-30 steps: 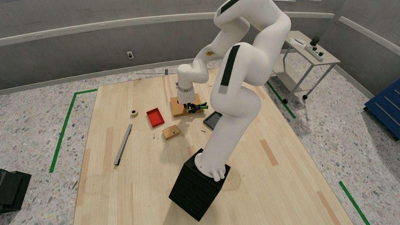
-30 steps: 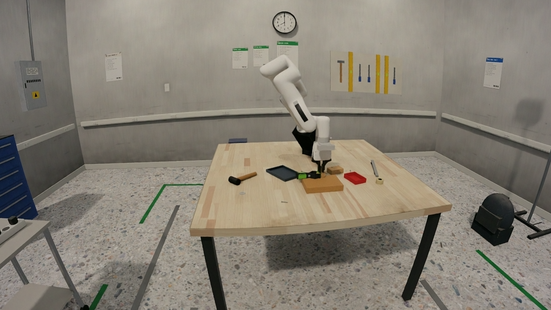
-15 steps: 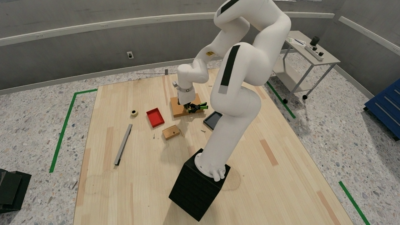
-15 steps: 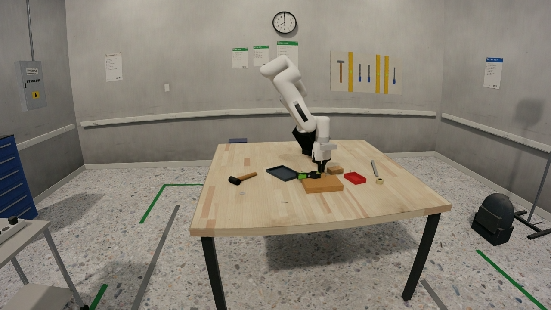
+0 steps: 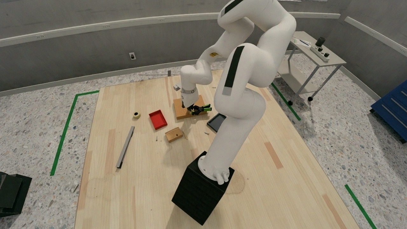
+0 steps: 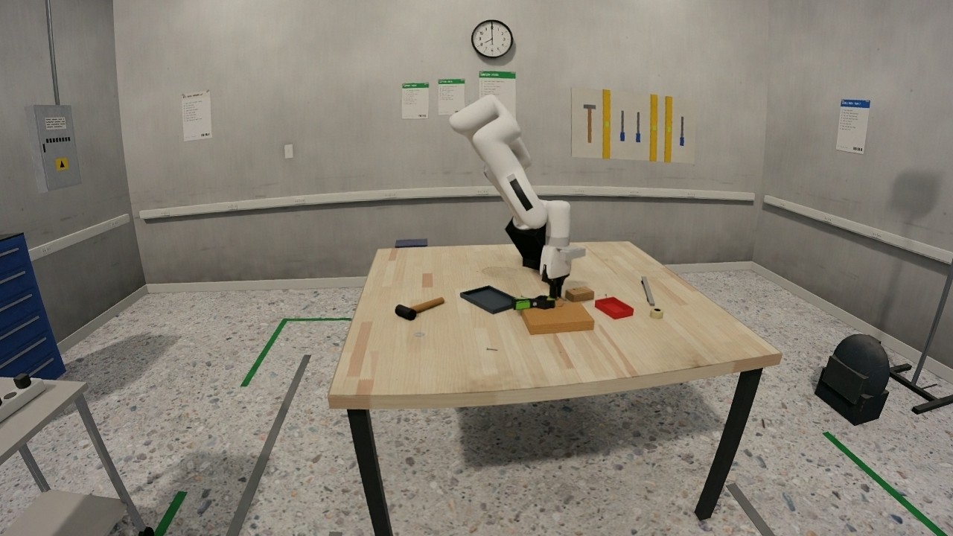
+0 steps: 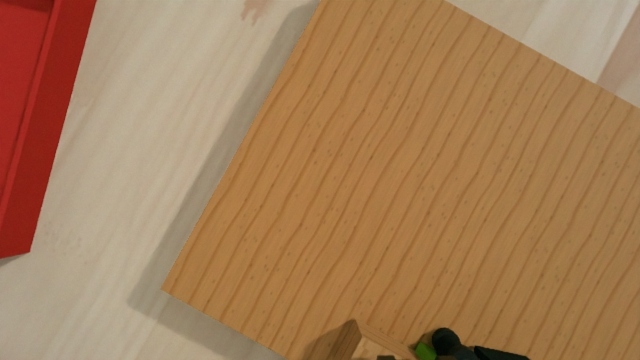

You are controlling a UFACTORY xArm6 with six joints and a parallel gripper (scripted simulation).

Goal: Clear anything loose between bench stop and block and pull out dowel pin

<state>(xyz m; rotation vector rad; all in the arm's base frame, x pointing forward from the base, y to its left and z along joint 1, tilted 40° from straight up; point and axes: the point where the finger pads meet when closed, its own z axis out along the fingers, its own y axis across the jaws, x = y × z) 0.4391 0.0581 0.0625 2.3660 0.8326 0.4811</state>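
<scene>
My gripper is now 20 mm above the dowel pin. Also, from my hand: small wooden block 40 mm below; then red tray 210 mm to the left, 80 mm below; then thin dowel 140 mm behind, 80 mm below, 60 mm to the left.
</scene>
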